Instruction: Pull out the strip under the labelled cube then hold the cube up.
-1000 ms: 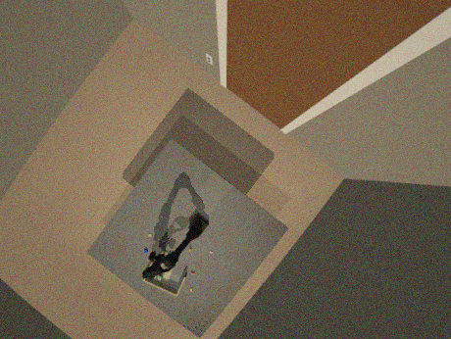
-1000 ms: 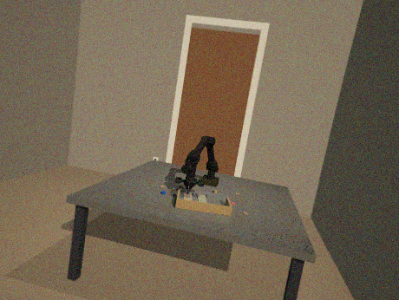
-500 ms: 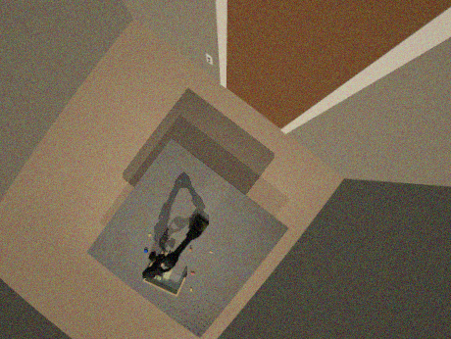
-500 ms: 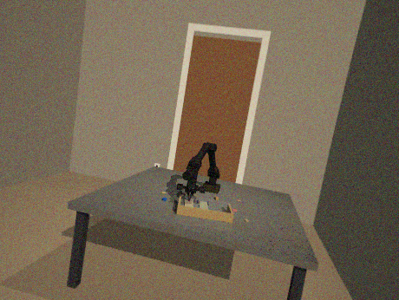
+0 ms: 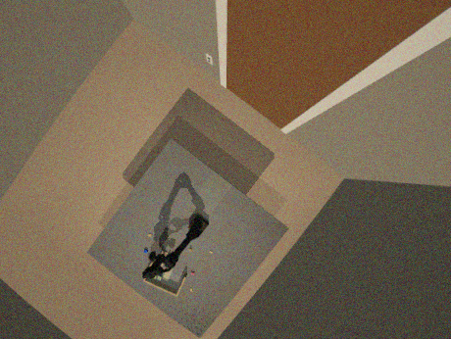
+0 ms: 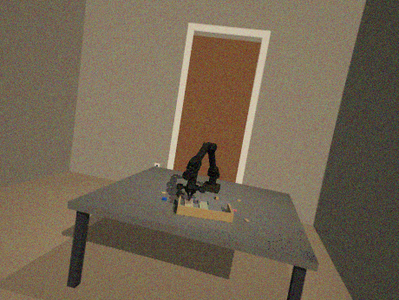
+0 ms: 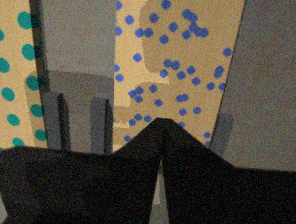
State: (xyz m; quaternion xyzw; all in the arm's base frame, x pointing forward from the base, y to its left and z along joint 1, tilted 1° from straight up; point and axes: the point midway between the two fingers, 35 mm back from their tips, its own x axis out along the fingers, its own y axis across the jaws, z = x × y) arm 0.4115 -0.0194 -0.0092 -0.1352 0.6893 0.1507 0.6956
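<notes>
Right now my gripper tip is 9 cm short of the pale strip and 4 cm to the right of it.
</notes>
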